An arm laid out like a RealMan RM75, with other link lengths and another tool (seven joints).
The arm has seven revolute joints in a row. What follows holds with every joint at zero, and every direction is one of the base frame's.
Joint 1 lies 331.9 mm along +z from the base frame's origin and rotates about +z.
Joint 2 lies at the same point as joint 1 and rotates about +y.
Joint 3 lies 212.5 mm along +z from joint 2 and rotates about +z.
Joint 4 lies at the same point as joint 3 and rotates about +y.
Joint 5 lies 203.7 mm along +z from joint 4 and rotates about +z.
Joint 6 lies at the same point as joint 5 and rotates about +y.
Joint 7 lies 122.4 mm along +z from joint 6 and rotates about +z.
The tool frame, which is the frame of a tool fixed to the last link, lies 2.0 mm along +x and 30.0 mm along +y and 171.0 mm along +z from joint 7; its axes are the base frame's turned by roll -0.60, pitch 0.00 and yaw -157.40 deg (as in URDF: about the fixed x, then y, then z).
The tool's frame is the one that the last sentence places.
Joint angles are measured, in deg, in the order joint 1, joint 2, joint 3, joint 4, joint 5, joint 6, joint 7. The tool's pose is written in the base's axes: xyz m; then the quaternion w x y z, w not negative. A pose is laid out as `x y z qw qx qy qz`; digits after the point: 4 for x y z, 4 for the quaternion.
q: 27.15 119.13 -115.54 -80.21 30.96 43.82 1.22
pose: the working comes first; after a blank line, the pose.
Where each joint sits with the arm in this pose, in the base's axes (m; each line is computed from the numbers above, not from the rounded line before):
joint 1: 0.0000 0.0000 0.3319
joint 2: 0.0000 0.0000 0.3319
joint 3: 0.1652 0.0847 0.2285
joint 4: 0.1652 0.0847 0.2285
joint 5: 0.0720 0.2404 0.1360
joint 6: 0.0720 0.2404 0.1360
joint 7: 0.0861 0.3023 0.0313
the tool: 0.0886 0.3687 -0.1291

0.0886 0.3687 -0.1291 0.0848 -0.5089 -0.8166 -0.2589
